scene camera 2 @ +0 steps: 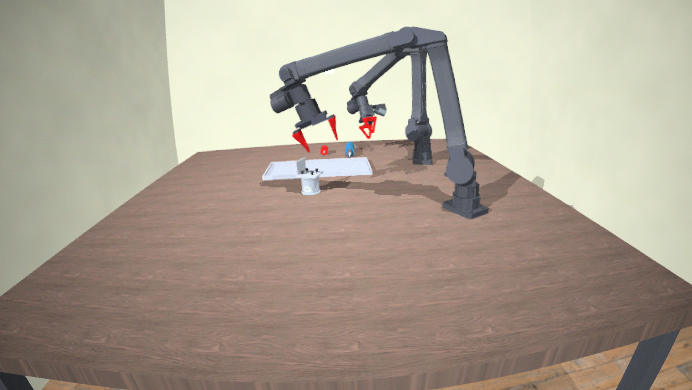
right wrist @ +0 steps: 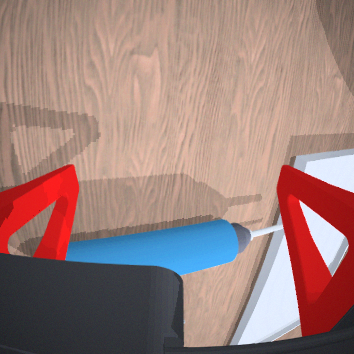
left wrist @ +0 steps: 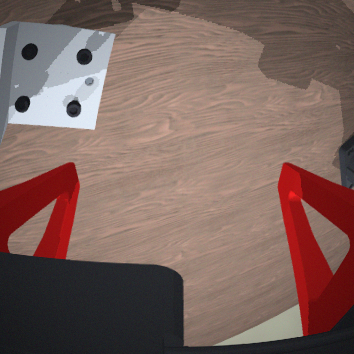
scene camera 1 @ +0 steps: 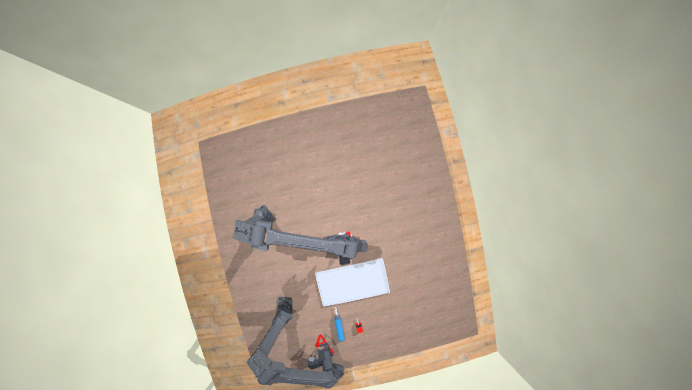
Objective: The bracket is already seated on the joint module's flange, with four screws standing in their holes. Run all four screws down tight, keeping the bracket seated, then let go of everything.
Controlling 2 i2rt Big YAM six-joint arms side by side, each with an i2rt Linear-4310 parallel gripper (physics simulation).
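Where they show: left gripper, fingertip midpoint: (scene camera 2: 323, 145) (left wrist: 178, 173); right gripper, fingertip midpoint: (scene camera 2: 370, 135) (right wrist: 177, 175) (scene camera 1: 322, 338); left arm's base, origin of the base link: (scene camera 2: 465, 209) (scene camera 1: 265, 216); right arm's base, origin of the base link: (scene camera 2: 422, 161) (scene camera 1: 285, 305).
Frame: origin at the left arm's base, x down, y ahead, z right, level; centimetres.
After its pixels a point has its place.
The white joint module (scene camera 2: 310, 186) @(x -2.9, y 31.3, z 38.4 cm) stands upright on the table. The pale bracket (scene camera 2: 301, 166) @(x -8.7, y 32.1, z 43.2 cm) (left wrist: 54, 80) @(x -6.6, y 30.2, z 40.8 cm) lies on its flange with its plate upright at one side. Four dark screws (scene camera 2: 312, 172) @(x -7.5, y 30.5, z 38.0 cm) (left wrist: 84, 56) @(x -7.4, y 27.6, z 40.9 cm) stand in the bracket's holes; how deep they sit is hard to tell. My left gripper (scene camera 2: 322, 145) @(x -16.1, y 27.1, z 36.0 cm) (left wrist: 178, 173) @(x -16.1, y 27.1, z 36.0 cm) is open and empty above the module, with the bracket at the upper left of its wrist view. My right gripper (scene camera 2: 368, 134) @(x -7.9, y -19.4, z 80.6 cm) (right wrist: 177, 175) @(x -7.9, y -19.4, z 80.6 cm) is open and empty above the blue screwdriver (scene camera 1: 339, 328) @(x -4.1, y -8.5, z 83.0 cm) (scene camera 2: 349, 148) @(x -3.9, y -5.8, z 77.7 cm) (right wrist: 160, 247) @(x -3.1, y -10.9, z 82.9 cm), which lies on the table.
A white tray (scene camera 1: 352, 285) @(x -0.4, y 14.8, z 67.1 cm) (scene camera 2: 340, 167) @(x -0.4, y 7.7, z 61.9 cm) lies between the module and the screwdriver. A short red tool (scene camera 1: 359, 327) @(x -3.4, y 1.3, z 90.6 cm) (scene camera 2: 324, 150) @(x -2.3, y 2.0, z 88.3 cm) with a thin shaft lies beside the screwdriver. In scene camera 1 the left arm mostly covers the module area.
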